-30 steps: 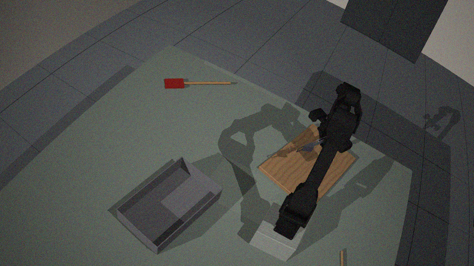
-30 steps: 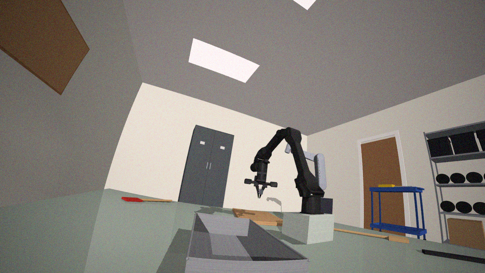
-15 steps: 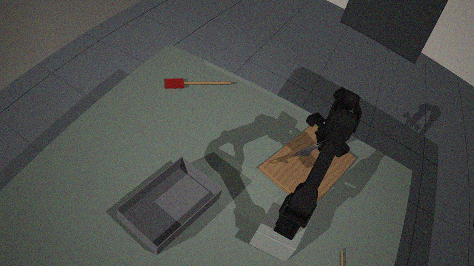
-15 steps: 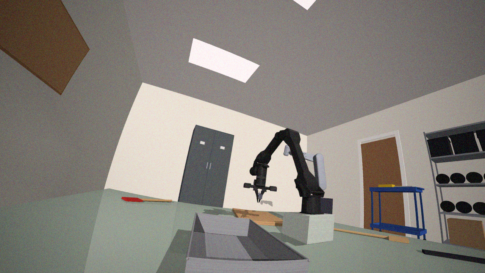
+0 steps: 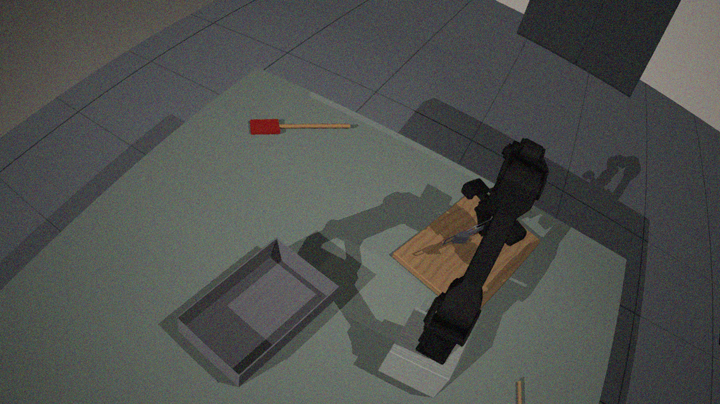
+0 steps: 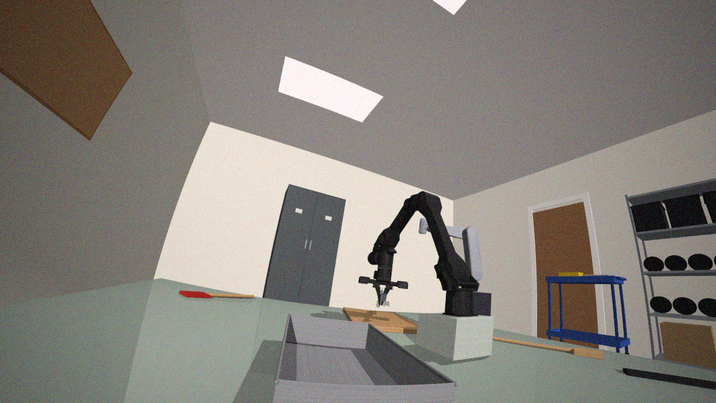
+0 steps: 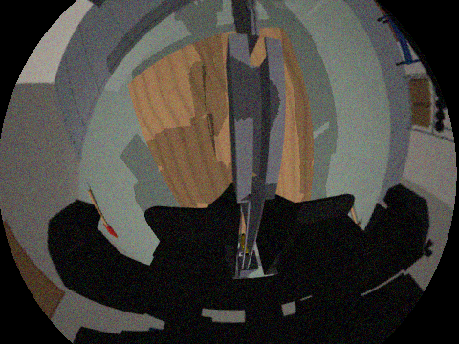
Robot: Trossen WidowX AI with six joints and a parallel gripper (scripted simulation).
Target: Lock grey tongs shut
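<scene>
Now: gripper tip 5 cm above the wooden board. Round my gripper tip: red spatula 59 cm ahead, 5 cm to the right, 5 cm below; then grey roasting tin 29 cm ahead, 48 cm to the left, 3 cm below.
</scene>
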